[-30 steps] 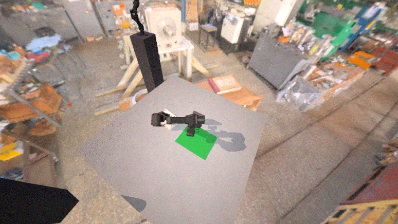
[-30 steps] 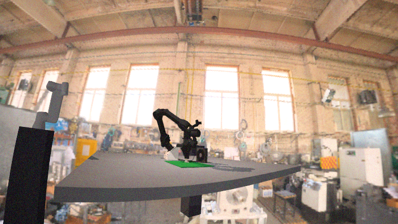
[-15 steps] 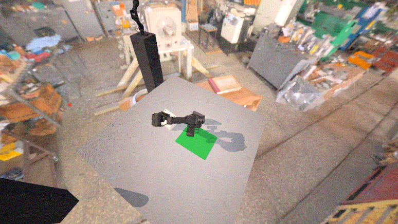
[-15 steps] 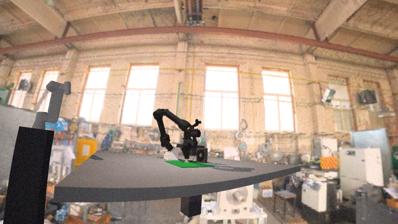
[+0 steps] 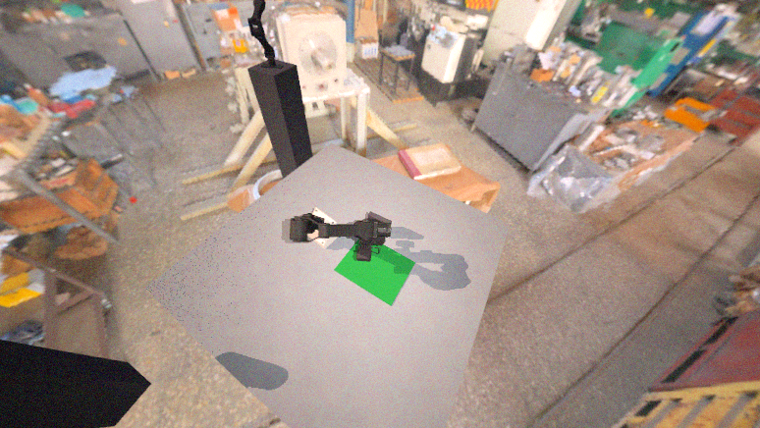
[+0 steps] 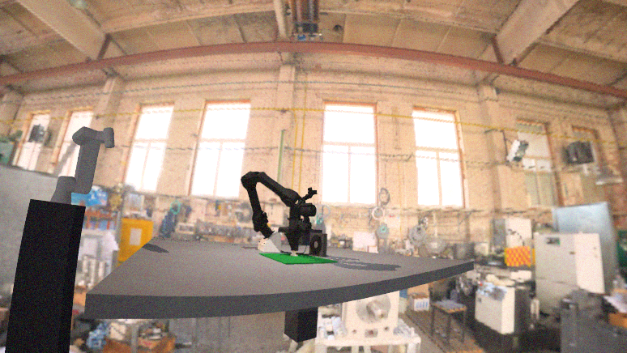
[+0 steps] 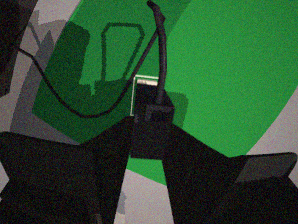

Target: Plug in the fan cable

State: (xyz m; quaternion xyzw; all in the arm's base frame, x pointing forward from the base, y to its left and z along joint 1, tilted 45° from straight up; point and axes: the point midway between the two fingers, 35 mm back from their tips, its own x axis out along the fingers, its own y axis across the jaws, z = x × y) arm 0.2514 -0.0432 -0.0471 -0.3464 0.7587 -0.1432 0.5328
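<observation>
The dark plug lies 1 cm ahead of my gripper tip and 1 cm above it. Round my gripper tip: flat green board 7 cm ahead, 5 cm below, 3 cm to the right; black fan 15 cm to the left, 2 cm above.
</observation>
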